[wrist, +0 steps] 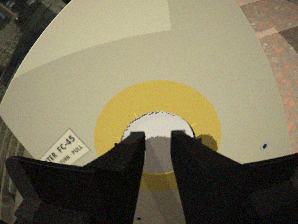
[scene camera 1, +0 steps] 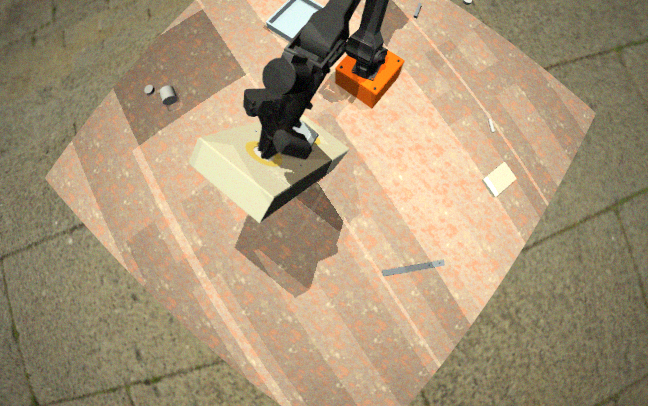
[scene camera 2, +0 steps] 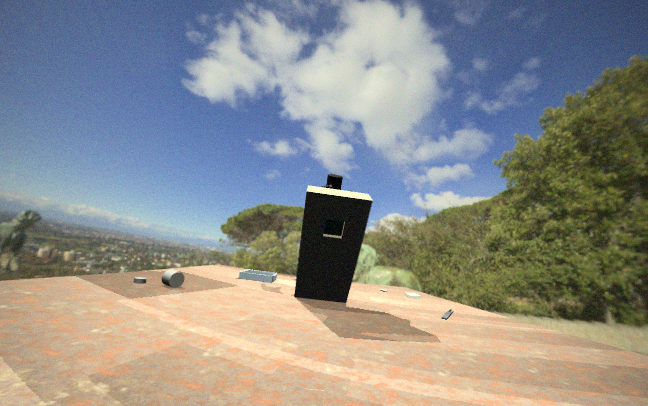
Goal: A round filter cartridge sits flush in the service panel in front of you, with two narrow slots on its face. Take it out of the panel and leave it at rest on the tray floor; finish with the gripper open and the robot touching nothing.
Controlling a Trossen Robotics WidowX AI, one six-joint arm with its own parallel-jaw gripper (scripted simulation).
Labels:
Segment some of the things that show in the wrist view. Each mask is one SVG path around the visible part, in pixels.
My gripper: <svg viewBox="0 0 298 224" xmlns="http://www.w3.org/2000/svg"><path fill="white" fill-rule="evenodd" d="M144 132L130 133L114 145L113 149L110 148L104 155L82 167L48 163L31 157L8 157L5 168L24 198L13 213L17 217L13 224L133 224L145 165ZM172 129L170 161L176 175L181 204L184 206L182 210L185 213L186 224L298 224L298 152L277 159L274 157L271 160L241 165L235 160L227 159L221 153L214 152L212 148L194 140L181 129Z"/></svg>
A round filter cartridge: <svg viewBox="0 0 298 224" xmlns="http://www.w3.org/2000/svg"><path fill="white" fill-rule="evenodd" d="M137 117L133 123L129 124L128 128L125 128L122 140L134 131L144 132L144 171L152 173L173 171L172 161L170 161L172 160L172 153L170 153L172 129L181 129L182 132L194 139L193 131L189 127L188 121L169 112L150 112Z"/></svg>

